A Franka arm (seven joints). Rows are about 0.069 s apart.
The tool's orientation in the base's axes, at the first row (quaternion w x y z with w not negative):
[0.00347 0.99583 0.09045 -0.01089]
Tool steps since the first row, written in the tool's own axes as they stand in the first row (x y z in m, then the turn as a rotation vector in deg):
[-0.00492 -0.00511 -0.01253 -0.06 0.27 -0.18]
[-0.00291 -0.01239 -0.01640 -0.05 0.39 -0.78]
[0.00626 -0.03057 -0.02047 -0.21 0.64 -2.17]
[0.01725 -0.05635 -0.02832 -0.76 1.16 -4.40]
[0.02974 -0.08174 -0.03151 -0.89 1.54 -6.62]
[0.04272 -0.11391 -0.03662 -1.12 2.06 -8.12]
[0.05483 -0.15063 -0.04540 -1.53 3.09 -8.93]
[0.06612 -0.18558 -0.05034 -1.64 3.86 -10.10]
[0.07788 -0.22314 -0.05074 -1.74 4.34 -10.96]
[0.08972 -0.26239 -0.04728 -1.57 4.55 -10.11]
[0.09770 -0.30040 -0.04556 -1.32 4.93 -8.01]
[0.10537 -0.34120 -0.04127 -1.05 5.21 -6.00]
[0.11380 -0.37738 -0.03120 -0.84 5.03 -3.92]
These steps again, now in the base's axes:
[-0.00550 0.00425 0.01261 -0.01 -0.27 0.18]
[-0.00475 0.01181 0.01640 0.04 -0.39 0.78]
[0.00108 0.03138 0.02017 -0.05 -0.65 2.18]
[0.00740 0.05878 0.02765 -0.45 -1.24 4.42]
[0.01518 0.08604 0.03043 -0.46 -1.62 6.65]
[0.02225 0.12006 0.03509 -0.56 -2.16 8.15]
[0.02773 0.15844 0.04342 -0.76 -3.24 8.98]
[0.03264 0.19489 0.04793 -0.70 -4.00 10.15]
[0.03744 0.23396 0.04789 -0.70 -4.48 11.02]
[0.04194 0.27467 0.04397 -0.51 -4.67 10.16]
[0.04290 0.31348 0.04188 -0.24 -5.02 8.06]
[0.04300 0.35495 0.03722 0.03 -5.26 6.05]
[0.04456 0.39197 0.02679 0.16 -5.06 3.96]

